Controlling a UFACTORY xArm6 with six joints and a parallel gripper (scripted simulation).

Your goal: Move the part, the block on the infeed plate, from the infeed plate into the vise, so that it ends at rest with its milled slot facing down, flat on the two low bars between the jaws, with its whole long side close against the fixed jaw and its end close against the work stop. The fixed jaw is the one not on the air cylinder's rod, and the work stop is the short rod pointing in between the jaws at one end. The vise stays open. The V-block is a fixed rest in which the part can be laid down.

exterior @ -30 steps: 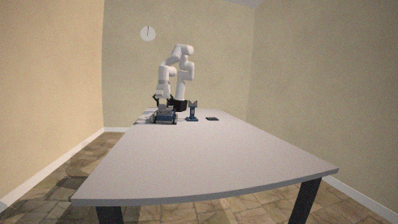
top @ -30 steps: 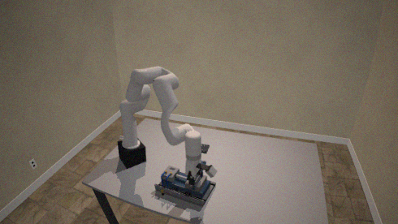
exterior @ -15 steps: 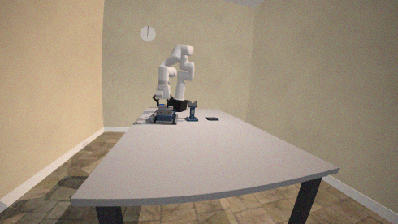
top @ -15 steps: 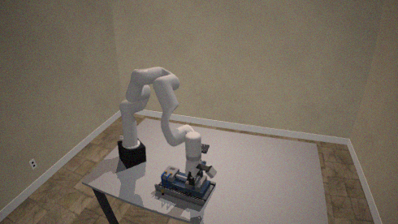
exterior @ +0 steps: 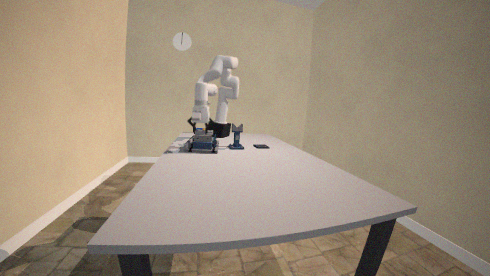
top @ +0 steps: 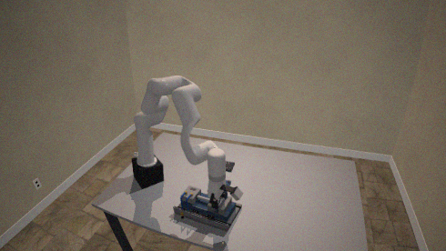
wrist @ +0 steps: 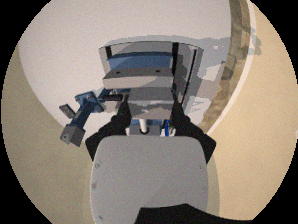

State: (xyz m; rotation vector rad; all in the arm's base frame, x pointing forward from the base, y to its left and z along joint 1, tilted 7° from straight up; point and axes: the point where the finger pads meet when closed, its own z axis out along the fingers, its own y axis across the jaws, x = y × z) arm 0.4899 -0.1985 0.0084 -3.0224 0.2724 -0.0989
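The vise lies 6 cm behind my hand, 3 cm to the left of it and 7 cm below it. Round my hand: part (2 cm below); dark infeed plate (7 cm behind, 43 cm to the left, 11 cm below).
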